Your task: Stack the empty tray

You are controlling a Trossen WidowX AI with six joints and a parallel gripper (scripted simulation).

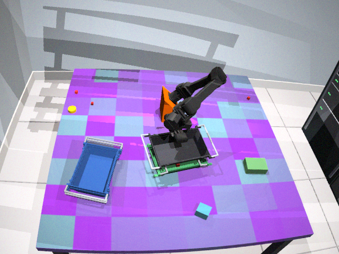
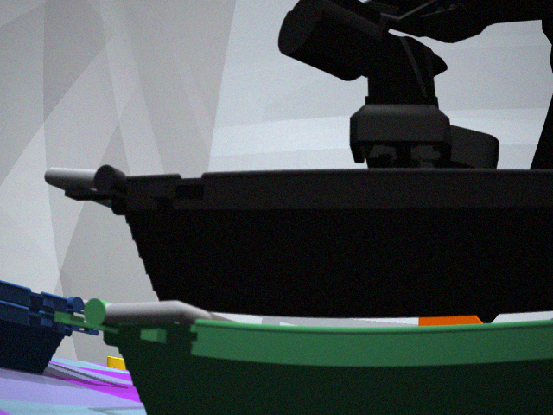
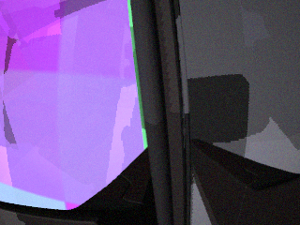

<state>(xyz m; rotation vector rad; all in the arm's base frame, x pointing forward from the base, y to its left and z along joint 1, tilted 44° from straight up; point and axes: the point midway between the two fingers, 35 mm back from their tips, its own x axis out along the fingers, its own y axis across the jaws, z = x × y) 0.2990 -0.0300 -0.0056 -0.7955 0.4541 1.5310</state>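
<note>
Right now the black tray is 7 cm ahead of my gripper tip, 2 cm to the left of it and 3 cm above it. The rest, counted from my gripper tip: yellow disc (31 cm behind, 56 cm to the right, 8 cm below); green block (13 cm ahead, 44 cm to the left, 7 cm below); blue-green block (38 cm ahead, 10 cm to the left, 7 cm below).
</note>
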